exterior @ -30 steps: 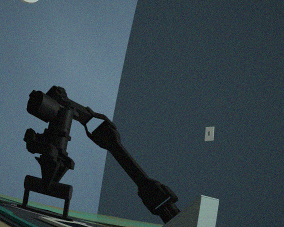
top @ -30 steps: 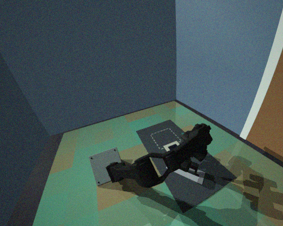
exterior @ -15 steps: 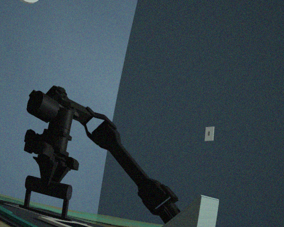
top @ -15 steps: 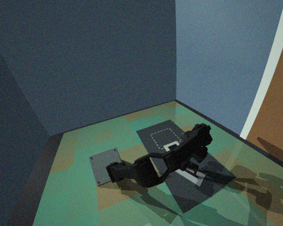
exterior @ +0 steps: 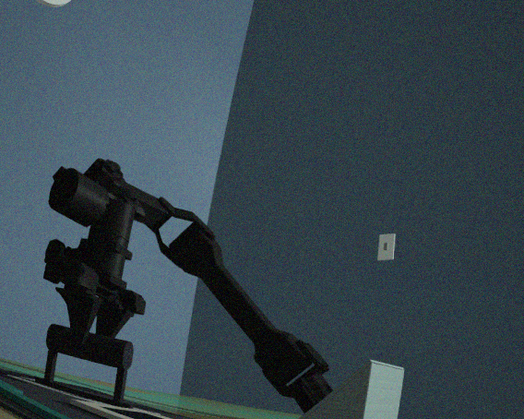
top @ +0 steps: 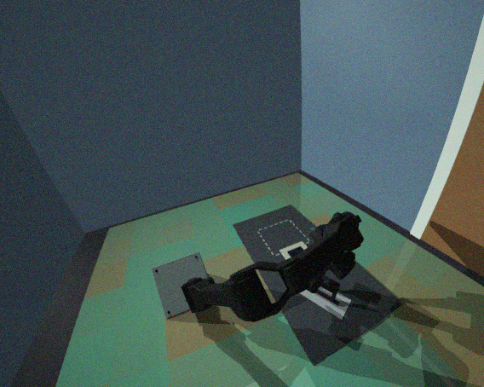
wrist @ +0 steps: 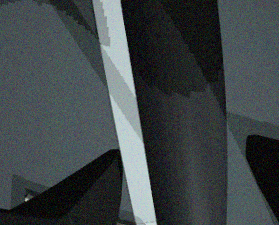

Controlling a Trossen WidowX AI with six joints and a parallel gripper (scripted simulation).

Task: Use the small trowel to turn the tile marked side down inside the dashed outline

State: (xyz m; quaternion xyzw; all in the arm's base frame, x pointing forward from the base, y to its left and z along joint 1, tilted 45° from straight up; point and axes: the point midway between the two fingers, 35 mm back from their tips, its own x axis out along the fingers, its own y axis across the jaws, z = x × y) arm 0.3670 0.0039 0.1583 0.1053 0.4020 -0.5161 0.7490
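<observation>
Right now my gripper tip is 20 mm short of the dark grey mat, 160 mm to the right of it and 80 mm above it. From my gripper tip the other things lie so: tile: 20 mm ahead, 160 mm to the left, 60 mm below; then teal trowel: 160 mm ahead, 150 mm to the left, 60 mm below.
</observation>
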